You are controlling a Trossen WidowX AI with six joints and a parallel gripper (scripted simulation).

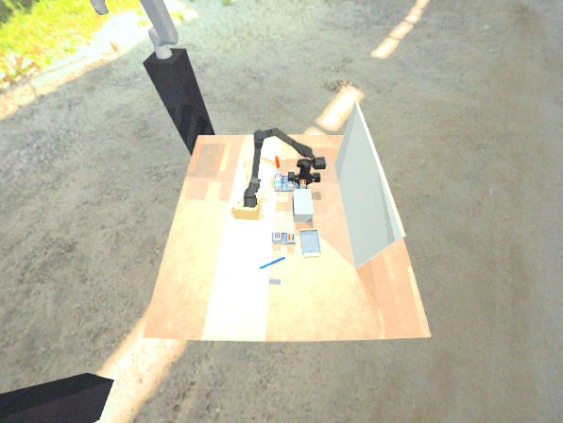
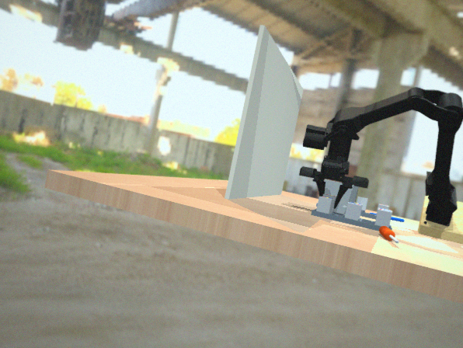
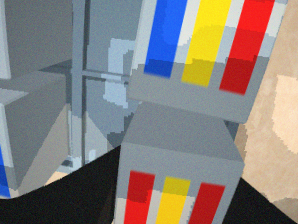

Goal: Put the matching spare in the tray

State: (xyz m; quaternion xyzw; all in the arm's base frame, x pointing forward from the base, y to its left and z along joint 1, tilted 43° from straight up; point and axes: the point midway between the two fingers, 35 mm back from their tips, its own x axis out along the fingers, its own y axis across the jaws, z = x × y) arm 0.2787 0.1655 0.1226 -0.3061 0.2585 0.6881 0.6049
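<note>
Right now my gripper tip is 7 cm short of the light-blue tray, 35 cm to the left of it and 2 cm above it. From my gripper tip the other things lie so: white panel: 26 cm ahead, 12 cm to the right, 20 cm above; grey spare block: 2 cm above; grey mounted unit: 1 cm ahead, 15 cm to the right, 3 cm above.
</note>
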